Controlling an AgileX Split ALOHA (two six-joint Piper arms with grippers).
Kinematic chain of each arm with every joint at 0, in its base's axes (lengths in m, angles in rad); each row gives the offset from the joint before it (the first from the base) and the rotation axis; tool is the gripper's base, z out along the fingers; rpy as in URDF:
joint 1: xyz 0 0 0.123 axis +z
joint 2: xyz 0 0 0 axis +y
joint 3: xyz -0.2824 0 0.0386 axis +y
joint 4: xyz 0.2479 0 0.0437 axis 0.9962 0 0.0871
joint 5: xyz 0 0 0 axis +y
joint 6: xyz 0.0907 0 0.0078 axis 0.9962 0 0.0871
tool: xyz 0 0 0 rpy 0 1.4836 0
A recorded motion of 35 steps. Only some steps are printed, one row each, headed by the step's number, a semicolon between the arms.
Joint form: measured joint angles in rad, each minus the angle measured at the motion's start. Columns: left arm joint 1, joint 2, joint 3, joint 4, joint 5, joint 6; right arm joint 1, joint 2, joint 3, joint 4, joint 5, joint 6.
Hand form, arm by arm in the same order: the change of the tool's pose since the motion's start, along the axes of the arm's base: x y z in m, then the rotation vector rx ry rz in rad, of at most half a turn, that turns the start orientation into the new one. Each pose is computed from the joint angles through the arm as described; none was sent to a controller.
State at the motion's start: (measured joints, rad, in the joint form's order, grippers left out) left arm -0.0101 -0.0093 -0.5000 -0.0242 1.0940 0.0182; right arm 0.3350 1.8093 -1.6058 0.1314 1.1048 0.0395
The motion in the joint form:
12: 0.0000 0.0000 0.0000 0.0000 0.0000 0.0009; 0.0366 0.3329 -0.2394 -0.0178 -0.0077 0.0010
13: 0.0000 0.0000 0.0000 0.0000 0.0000 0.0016; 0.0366 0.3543 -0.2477 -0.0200 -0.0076 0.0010
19: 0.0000 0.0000 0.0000 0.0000 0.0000 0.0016; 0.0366 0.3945 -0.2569 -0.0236 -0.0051 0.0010
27: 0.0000 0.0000 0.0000 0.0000 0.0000 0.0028; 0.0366 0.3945 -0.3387 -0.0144 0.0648 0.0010
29: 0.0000 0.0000 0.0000 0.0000 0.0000 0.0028; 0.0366 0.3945 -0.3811 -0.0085 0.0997 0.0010
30: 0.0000 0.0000 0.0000 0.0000 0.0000 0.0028; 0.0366 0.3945 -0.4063 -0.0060 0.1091 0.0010
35: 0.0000 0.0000 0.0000 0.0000 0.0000 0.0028; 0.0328 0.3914 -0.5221 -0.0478 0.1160 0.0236
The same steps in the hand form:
12: 0.0000 0.0000 0.0000 0.0008 0.0000 -0.0004; 0.0621 0.0378 -0.0746 -0.0461 0.0746 0.0376
13: 0.0000 0.0000 0.0000 0.0014 0.0000 -0.0008; 0.0650 0.0388 -0.0822 -0.0527 0.0863 0.0381
19: 0.0000 0.0000 0.0000 0.0014 0.0000 -0.0008; 0.0691 0.0401 -0.0985 -0.0675 0.1165 0.0393
27: 0.0000 0.0000 0.0000 0.0025 -0.0001 -0.0013; 0.0721 0.0424 -0.0777 -0.0536 0.1084 0.0456
29: 0.0000 0.0000 0.0000 0.0025 -0.0001 -0.0013; 0.0731 0.0434 -0.0668 -0.0451 0.1032 0.0492
30: 0.0000 0.0000 0.0000 0.0025 -0.0001 -0.0013; 0.0744 0.0442 -0.0601 -0.0373 0.0891 0.0502
35: 0.0000 0.0000 0.0000 0.0025 -0.0001 -0.0013; 0.0836 0.0421 -0.0269 -0.0319 -0.0256 0.0257

